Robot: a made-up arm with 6 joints.
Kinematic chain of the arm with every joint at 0, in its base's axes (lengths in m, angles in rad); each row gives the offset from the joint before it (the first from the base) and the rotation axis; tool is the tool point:
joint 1: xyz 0 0 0.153 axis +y
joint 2: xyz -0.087 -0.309 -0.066 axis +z
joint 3: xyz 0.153 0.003 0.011 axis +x
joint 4: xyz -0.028 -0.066 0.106 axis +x
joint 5: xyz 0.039 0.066 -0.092 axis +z
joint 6: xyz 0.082 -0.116 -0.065 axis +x
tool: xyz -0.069 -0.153 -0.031
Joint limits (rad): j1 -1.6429..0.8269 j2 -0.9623..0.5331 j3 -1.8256..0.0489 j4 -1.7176..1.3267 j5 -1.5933..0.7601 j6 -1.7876..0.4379
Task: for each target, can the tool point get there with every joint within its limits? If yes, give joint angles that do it. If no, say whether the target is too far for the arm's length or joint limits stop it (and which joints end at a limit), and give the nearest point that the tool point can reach.
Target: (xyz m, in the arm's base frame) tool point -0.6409 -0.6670 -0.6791
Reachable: no: too far | nearest point -0.2308 -0.5156 -0.1467 | short by 0.689 m
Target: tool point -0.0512 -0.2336 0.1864
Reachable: yes | joints 0.0535 -0.8115 -1.6681 0.1001 -1.1720 -1.0644
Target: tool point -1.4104 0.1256 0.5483
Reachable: no: too far | nearest point -0.3558 -0.1335 0.2911 | short by 1.116 m
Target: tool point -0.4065 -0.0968 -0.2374
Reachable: no: joint limits stop it (at a limit: joint 1, joint 2, joint 4, joint 6) | nearest point -0.2493 -0.1347 -0.0735 | short by 0.230 m
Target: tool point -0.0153 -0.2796 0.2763
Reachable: yes | joints -0.6029 -0.5886 -1.0447 -1.2512 -0.5062 -1.5649
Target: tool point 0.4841 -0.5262 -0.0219
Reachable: no: joint limits stop it (at a limit: joint 3, joint 4, joint 5, joint 6) | nearest point 0.3570 -0.4782 0.0240 | short by 0.143 m
